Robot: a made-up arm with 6 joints.
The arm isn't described. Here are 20 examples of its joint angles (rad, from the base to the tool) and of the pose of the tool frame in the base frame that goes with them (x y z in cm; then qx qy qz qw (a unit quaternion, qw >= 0)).
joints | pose
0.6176 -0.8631 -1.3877 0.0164 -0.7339 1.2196 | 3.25 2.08 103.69 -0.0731 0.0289 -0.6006 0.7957
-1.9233 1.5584 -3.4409 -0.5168 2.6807 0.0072 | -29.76 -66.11 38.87 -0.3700 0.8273 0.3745 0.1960
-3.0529 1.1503 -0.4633 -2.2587 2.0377 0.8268 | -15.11 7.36 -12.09 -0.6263 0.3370 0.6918 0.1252
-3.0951 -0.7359 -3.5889 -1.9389 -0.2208 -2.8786 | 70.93 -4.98 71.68 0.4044 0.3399 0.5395 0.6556
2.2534 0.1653 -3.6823 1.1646 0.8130 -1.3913 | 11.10 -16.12 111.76 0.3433 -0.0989 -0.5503 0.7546
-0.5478 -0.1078 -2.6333 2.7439 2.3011 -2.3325 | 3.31 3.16 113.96 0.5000 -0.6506 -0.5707 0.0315
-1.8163 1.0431 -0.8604 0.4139 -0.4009 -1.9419 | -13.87 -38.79 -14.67 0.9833 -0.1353 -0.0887 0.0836
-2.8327 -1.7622 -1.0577 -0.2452 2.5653 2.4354 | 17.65 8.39 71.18 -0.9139 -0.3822 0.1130 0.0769
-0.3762 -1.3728 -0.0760 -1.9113 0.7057 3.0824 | 26.91 -11.10 45.88 -0.2972 0.5920 -0.7475 0.0492
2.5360 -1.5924 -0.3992 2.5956 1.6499 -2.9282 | -10.03 0.92 74.43 0.3386 0.1127 -0.2268 0.9062
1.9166 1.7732 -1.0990 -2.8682 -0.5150 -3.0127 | -2.23 -2.25 -23.30 0.6199 0.5546 -0.2799 0.4793
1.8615 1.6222 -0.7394 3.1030 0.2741 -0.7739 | 2.65 -8.26 -19.54 0.9275 -0.2232 0.1460 0.2619
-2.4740 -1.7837 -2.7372 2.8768 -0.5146 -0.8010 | 64.11 54.07 38.36 0.2365 0.3578 0.8929 0.1369
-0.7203 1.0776 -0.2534 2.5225 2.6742 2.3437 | 13.92 -4.21 -3.04 0.5749 -0.0318 0.7582 0.3061
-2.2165 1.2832 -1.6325 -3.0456 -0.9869 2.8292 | -28.06 -39.06 -10.59 -0.5195 0.7945 0.0661 0.3075
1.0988 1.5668 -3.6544 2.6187 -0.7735 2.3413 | 38.91 63.75 48.85 0.4158 0.6430 0.6215 0.1654
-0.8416 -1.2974 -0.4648 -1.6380 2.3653 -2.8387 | 0.41 -17.46 64.50 -0.6437 -0.3610 0.5663 0.3668
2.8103 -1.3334 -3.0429 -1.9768 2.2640 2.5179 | 78.57 -15.91 44.57 -0.3876 0.7737 0.4934 0.0883
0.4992 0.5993 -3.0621 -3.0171 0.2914 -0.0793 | 47.70 26.60 102.49 -0.0270 0.1924 0.2579 0.9464
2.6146 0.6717 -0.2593 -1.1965 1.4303 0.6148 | -4.76 11.31 -2.60 -0.1438 0.6862 0.3030 0.6454
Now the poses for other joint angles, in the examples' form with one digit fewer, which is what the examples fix.
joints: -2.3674 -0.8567 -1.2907 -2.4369 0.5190 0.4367
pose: -16.1 -17.2 95.6 0.258 -0.196 -0.607 0.725
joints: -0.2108 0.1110 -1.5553 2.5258 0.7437 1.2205
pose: 68.0 -14.0 65.4 0.072 0.517 0.318 0.791
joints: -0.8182 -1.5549 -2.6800 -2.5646 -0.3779 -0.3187
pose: -51.2 62.5 58.8 -0.268 -0.278 -0.306 0.870
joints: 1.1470 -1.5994 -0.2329 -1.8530 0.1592 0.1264
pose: 3.6 20.9 58.7 0.139 0.576 0.757 0.274
